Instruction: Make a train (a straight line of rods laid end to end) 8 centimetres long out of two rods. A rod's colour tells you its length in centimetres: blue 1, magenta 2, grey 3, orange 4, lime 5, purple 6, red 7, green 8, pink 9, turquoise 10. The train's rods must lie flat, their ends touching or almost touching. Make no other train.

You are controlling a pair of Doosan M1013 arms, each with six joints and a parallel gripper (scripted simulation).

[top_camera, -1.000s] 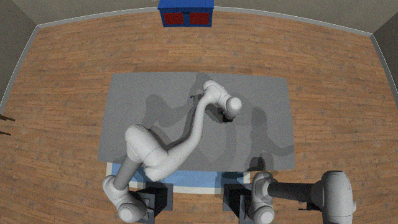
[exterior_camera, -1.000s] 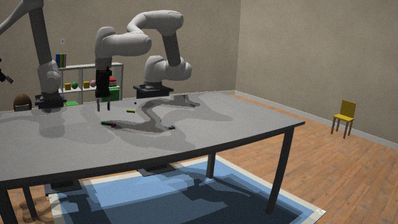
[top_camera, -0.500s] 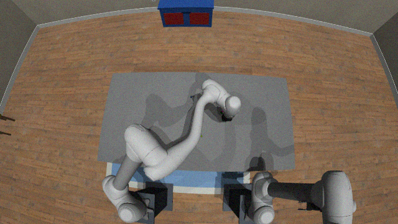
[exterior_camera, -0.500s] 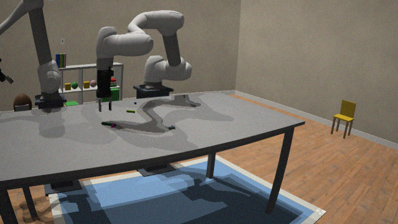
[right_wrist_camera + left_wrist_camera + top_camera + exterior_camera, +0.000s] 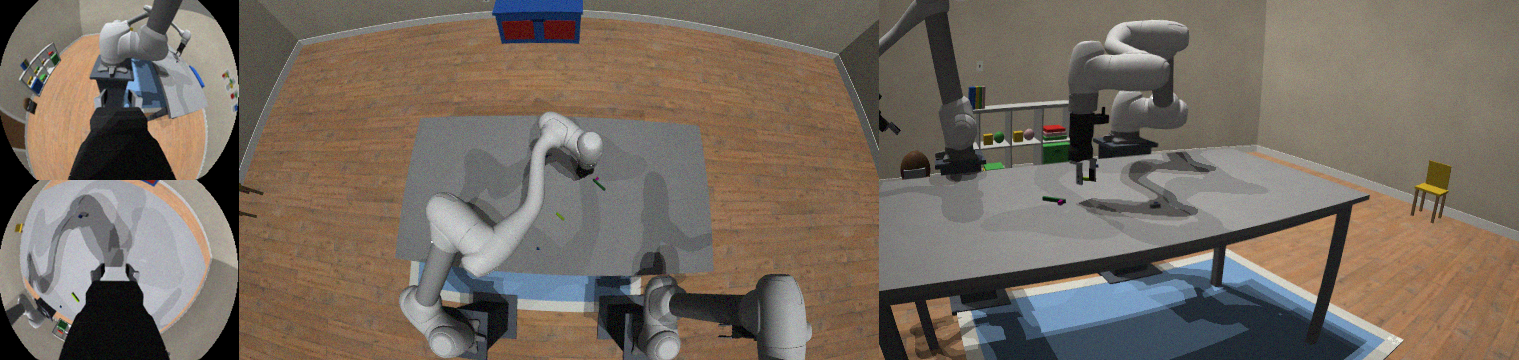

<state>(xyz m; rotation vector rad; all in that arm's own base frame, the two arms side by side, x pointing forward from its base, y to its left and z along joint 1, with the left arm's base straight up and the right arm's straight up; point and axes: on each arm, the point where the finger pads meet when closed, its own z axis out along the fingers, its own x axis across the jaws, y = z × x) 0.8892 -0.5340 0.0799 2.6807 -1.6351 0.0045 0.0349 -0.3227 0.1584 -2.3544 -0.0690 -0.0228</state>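
My left gripper is now 220 mm past the lime rod, 110 mm to the right of it and 70 mm above it. The rest, counted from my left hand: grey rod (120 mm ahead, 170 mm to the left, 70 mm below); magenta rod (20 mm behind, 80 mm to the right, 70 mm below); green rod (50 mm behind, 90 mm to the right, 70 mm below).
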